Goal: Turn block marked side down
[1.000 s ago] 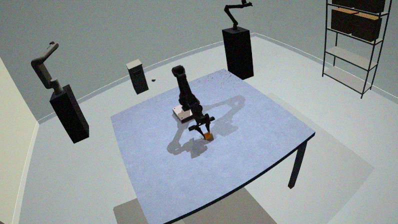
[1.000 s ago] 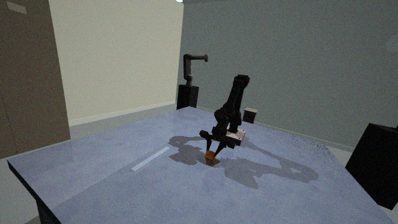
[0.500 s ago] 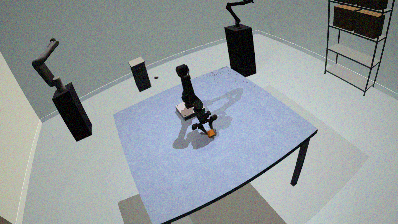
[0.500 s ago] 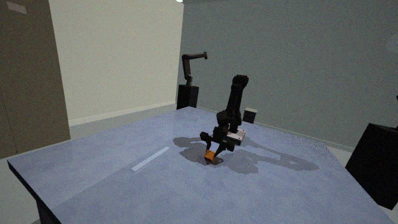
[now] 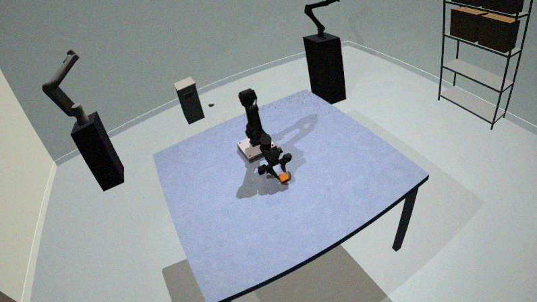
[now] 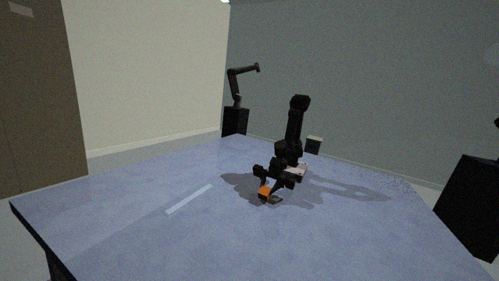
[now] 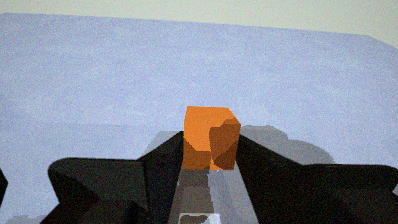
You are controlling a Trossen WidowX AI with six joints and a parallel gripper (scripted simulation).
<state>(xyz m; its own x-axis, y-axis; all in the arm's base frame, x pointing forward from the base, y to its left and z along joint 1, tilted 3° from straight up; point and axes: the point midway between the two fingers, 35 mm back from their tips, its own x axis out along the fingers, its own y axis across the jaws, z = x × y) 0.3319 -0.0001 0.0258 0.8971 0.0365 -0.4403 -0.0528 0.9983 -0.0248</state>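
Right now the orange block is 1 cm below my gripper tip.
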